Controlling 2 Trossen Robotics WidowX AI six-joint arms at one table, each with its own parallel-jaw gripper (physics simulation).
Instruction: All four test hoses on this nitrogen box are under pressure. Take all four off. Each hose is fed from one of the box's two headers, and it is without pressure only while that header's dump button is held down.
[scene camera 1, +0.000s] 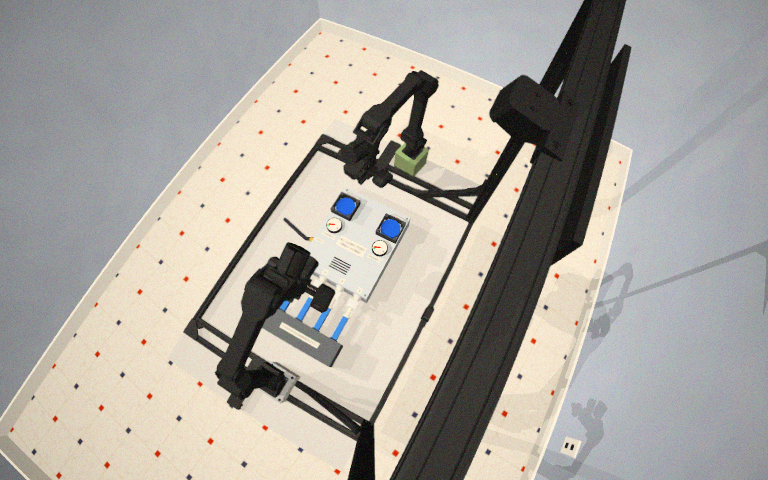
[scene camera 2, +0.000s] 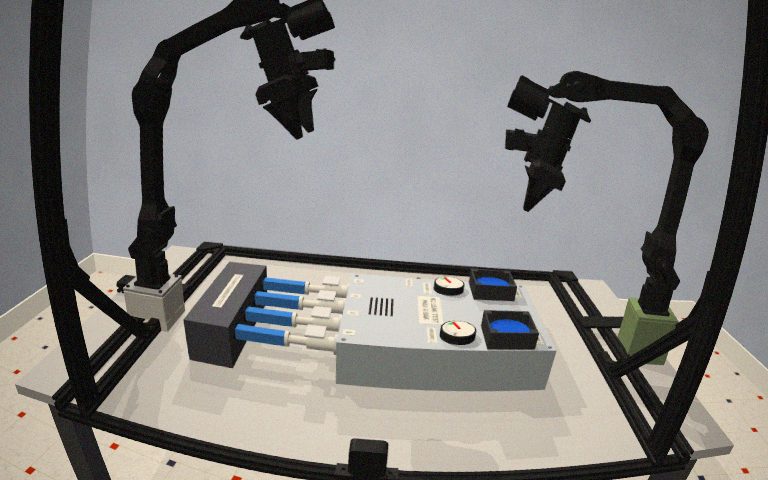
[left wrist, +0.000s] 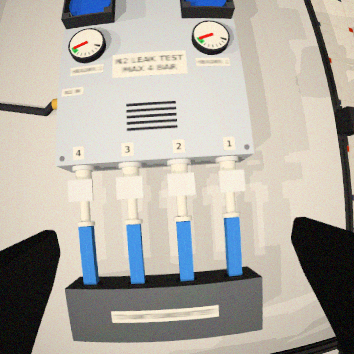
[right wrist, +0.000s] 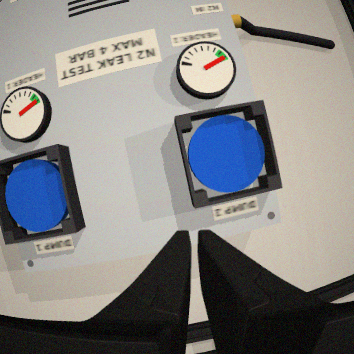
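Pixels of known places: left gripper, fingertip midpoint: (scene camera 1: 310, 280) (scene camera 2: 305, 135) (left wrist: 176, 238); right gripper, fingertip midpoint: (scene camera 1: 360, 183) (scene camera 2: 525, 210) (right wrist: 192, 241); left arm's base, link origin: (scene camera 1: 275, 382) (scene camera 2: 152, 281); right arm's base, link origin: (scene camera 1: 412, 150) (scene camera 2: 653, 308).
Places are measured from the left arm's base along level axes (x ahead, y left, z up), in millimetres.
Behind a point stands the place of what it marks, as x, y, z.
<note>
Four blue hoses, hose 4 (left wrist: 88, 255) @[258, 116, -15] (scene camera 2: 284, 285) @[260, 109, -19], hose 3 (left wrist: 135, 254) @[259, 48, -15], hose 2 (left wrist: 185, 250) @[261, -22, -15] and hose 1 (left wrist: 233, 246) @[262, -90, -15] (scene camera 2: 260, 335) @[264, -101, -20], run from white fittings on the box (left wrist: 215, 110) @[455, -74, 1] (scene camera 2: 441, 367) @[553, -122, -32] to a dark grey block. Dump 1 button (right wrist: 36, 196) @[662, -73, 17] (scene camera 2: 509, 326) @[662, -66, 17] and dump 2 button (right wrist: 226, 153) @[658, 114, 17] (scene camera 2: 492, 281) @[659, 129, 17] are blue discs in black square guards. Both gauge needles lie close to their green marks. My left gripper (left wrist: 176, 238) @[313, -1, 286] (scene camera 2: 304, 134) @[313, -1, 286] is open, high above the hose side. My right gripper (right wrist: 192, 241) @[689, 63, 180] (scene camera 2: 528, 209) @[689, 63, 180] is shut and empty, above the button end, touching neither button.
The dark grey block (left wrist: 165, 327) @[152, 12, 1] (scene camera 2: 212, 339) @[184, -128, -28] stands at the hoses' far ends. A black line (right wrist: 295, 36) @[513, 267, -66] (scene camera 1: 296, 228) @[513, 261, -65] with a brass end joins the box's side at N2 IN. A black frame (scene camera 2: 362, 261) @[391, 393, -61] surrounds the work area, and a thick black beam (scene camera 1: 498, 283) @[287, -318, 955] crosses scene camera 1.
</note>
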